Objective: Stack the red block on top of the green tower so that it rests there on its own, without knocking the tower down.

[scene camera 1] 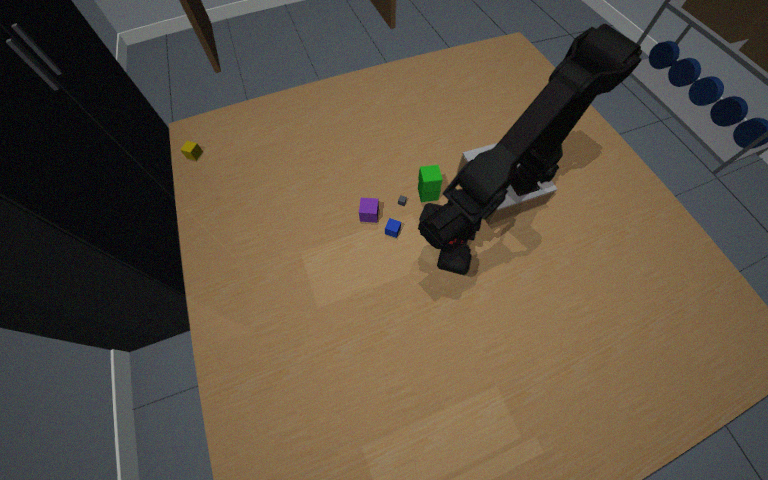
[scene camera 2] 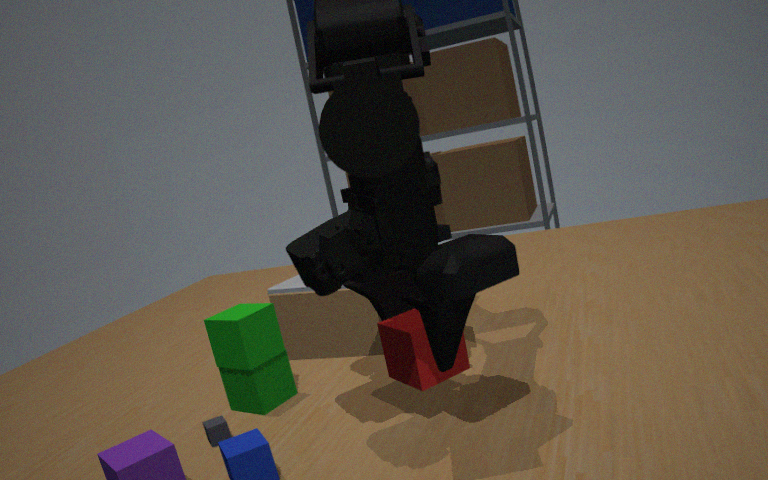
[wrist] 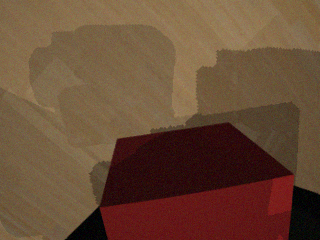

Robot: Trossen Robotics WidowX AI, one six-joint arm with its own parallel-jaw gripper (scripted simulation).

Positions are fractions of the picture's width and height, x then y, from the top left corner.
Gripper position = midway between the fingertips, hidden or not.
my gripper: scene camera 1 0.59,0.51; scene camera 2 0.56,0.76; wrist 0.57,0.79
